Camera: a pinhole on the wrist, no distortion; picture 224 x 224 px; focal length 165.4 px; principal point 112.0 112.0 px. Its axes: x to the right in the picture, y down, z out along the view. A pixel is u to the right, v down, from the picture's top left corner.
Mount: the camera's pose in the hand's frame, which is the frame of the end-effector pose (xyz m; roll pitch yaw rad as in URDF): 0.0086 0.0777 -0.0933 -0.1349 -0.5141 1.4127
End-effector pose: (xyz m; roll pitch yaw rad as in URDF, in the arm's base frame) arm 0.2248 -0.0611 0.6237 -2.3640 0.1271 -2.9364
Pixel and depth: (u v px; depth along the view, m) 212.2 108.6 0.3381
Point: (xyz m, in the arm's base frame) 0.3152 -0.1868 0.3478
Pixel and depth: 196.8 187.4 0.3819
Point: 0.4977 -0.1487 0.3543
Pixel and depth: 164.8 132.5 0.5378
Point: 0.4696 -0.3360 0.3310
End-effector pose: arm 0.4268 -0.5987 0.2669 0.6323 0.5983 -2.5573
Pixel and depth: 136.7 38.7 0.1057
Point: 0.4009 -0.6391 0.2710
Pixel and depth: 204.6 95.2 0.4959
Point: 0.1093 -0.5453 0.6273
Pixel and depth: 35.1 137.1 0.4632
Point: 0.3685 -0.2061 0.3509
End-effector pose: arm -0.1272 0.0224 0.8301 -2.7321 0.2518 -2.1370
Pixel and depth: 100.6 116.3 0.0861
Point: -0.1551 0.0523 0.8400
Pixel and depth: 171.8 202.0 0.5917
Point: 0.2580 0.3724 0.4752
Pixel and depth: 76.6 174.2 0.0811
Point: -0.1457 0.0746 0.8592
